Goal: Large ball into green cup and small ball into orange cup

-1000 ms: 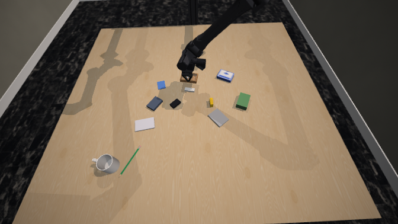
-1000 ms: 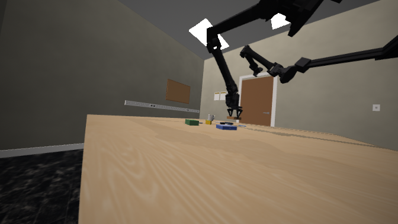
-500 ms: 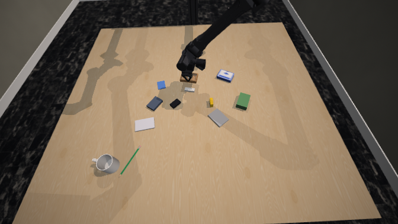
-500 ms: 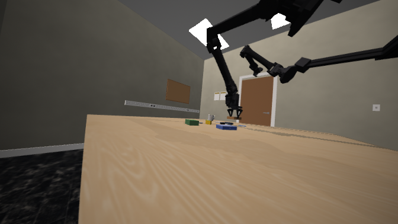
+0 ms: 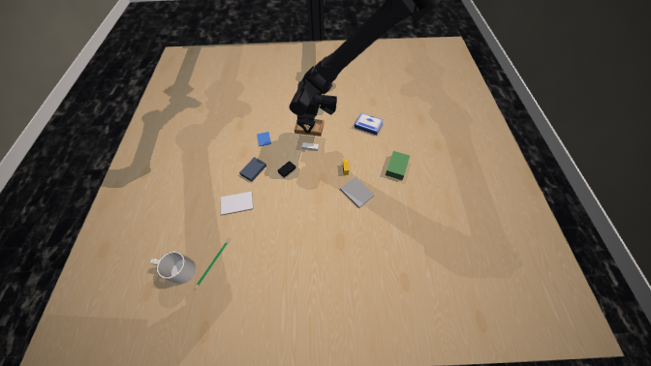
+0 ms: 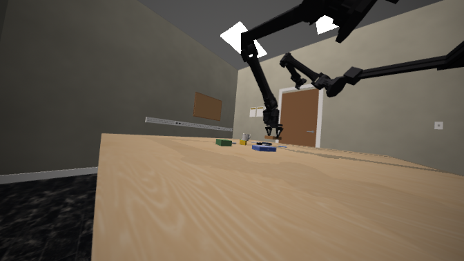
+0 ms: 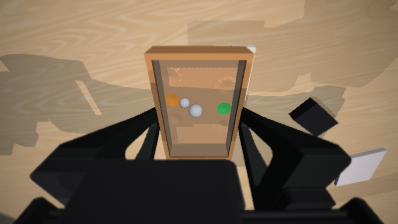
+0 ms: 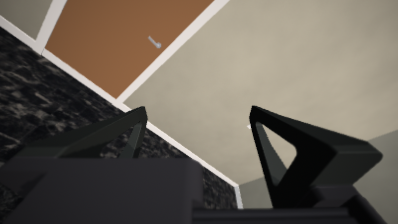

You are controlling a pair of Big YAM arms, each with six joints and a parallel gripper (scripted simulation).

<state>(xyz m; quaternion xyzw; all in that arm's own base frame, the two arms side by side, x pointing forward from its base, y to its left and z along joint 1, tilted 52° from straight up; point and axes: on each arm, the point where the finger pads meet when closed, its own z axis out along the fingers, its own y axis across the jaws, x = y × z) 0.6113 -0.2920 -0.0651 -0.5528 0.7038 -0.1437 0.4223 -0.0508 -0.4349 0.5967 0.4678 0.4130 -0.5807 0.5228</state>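
The covered wooden puzzle lies 2 cm below my left hand. Round my left hand: black block: 15 cm ahead, 11 cm to the right, 7 cm below; white block: 8 cm below, 5 cm ahead, 1 cm to the right; yellow block: 18 cm ahead, 12 cm to the left, 7 cm below.
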